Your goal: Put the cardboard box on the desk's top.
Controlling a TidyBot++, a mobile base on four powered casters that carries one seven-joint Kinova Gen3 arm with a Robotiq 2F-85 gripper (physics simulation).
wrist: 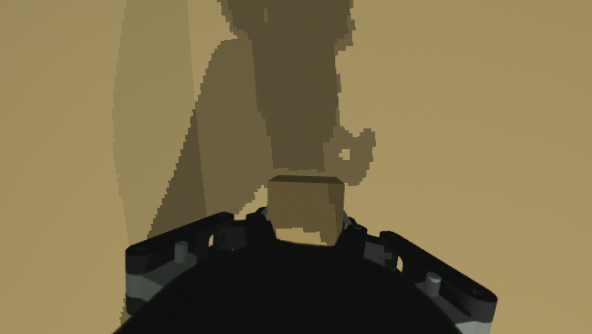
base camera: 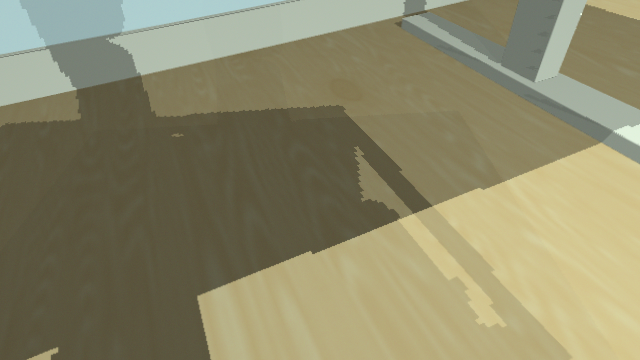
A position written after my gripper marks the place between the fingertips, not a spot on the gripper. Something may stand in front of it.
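Note:
The wrist view shows me my gripper (wrist: 305,217), a brown cardboard box (wrist: 302,209) and a desk (wrist: 458,132). The base camera view has the desk (base camera: 529,66) too, but the brown cardboard box is out of frame in the base camera view.

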